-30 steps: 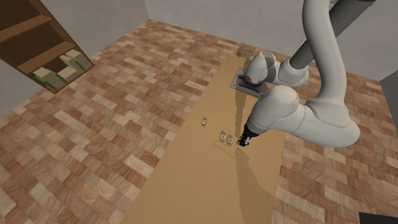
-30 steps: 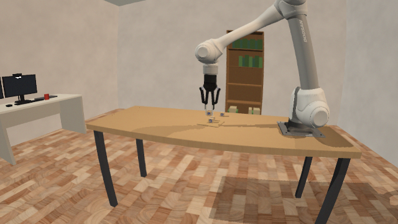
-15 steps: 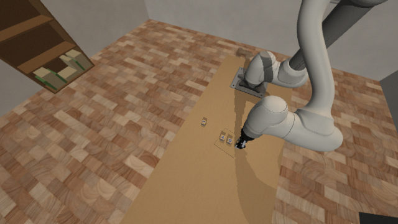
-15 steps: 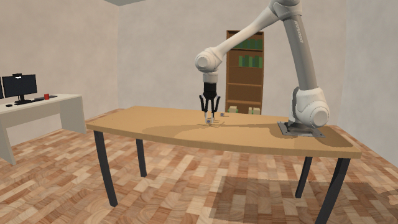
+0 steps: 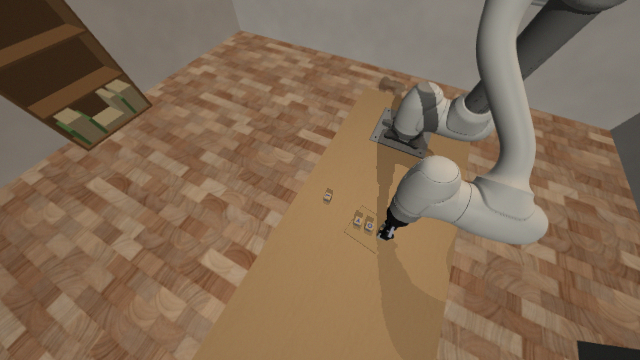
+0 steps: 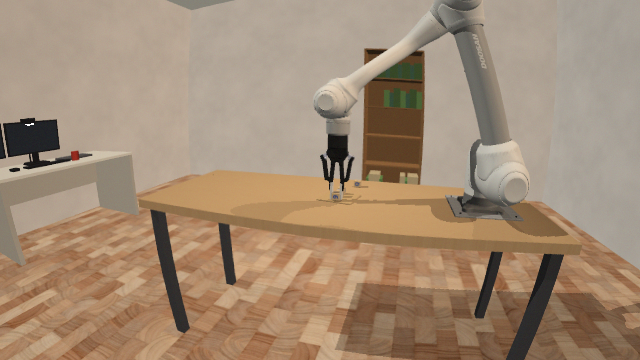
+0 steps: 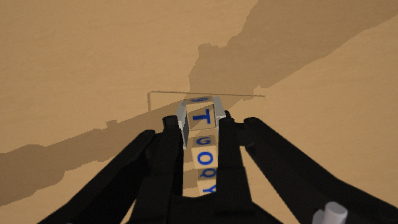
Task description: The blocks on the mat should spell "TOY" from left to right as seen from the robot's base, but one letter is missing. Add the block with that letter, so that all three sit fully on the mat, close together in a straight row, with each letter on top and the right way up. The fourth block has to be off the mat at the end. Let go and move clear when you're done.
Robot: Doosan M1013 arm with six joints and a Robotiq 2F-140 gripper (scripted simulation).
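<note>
My gripper is now 20 mm above the T block. From my hand the other things lie so: O block: 50 mm to the right, 30 mm below; then thin mat: 50 mm to the right, 40 mm below; then Y block: 100 mm to the right, 30 mm below.
</note>
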